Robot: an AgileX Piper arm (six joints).
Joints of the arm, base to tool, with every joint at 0 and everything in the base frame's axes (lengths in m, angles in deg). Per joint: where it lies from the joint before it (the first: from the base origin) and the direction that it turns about. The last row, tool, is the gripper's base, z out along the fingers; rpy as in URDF.
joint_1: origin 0 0 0.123 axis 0 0 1
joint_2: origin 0 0 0 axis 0 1 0
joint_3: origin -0.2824 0 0.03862 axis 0 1 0
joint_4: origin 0.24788 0 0.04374 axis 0.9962 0 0.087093
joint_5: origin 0 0 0 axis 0 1 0
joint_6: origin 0.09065 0 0.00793 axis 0.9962 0 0.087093
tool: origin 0 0 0 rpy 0 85.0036 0
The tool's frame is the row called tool.
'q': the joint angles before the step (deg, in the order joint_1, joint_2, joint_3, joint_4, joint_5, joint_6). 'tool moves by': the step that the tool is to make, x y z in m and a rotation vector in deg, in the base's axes. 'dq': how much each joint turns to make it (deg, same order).
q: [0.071, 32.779, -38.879, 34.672, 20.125, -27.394]
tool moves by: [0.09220, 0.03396, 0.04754, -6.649, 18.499, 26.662]
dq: [0.000, 28.691, -27.728, 11.770, 31.441, -15.902]
